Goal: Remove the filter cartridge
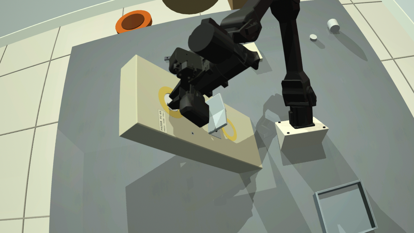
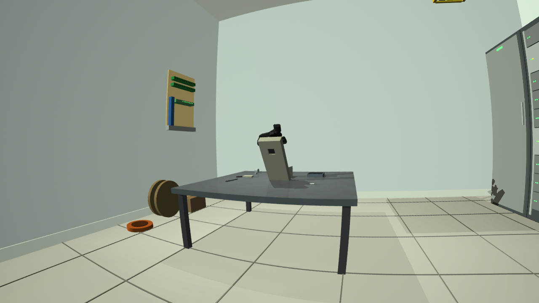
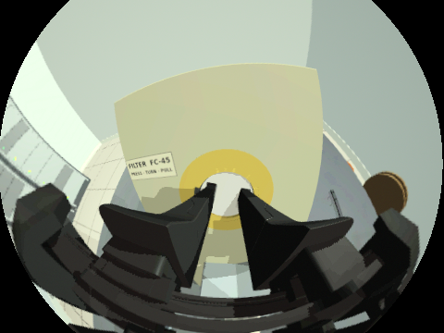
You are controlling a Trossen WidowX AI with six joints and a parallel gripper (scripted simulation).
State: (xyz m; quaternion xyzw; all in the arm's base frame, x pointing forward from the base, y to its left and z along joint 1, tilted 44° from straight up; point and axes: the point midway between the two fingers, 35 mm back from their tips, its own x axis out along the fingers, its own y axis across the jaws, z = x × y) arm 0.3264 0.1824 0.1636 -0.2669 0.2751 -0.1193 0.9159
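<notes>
Now: gripper tip 10 cm past the grey shelf and 9 cm above it. From my gripper tip the other things lie so: grey tray (42 cm behind, 26 cm to the left, 27 cm below); round filter cartridge (1 cm ahead, 1 cm below).
</notes>
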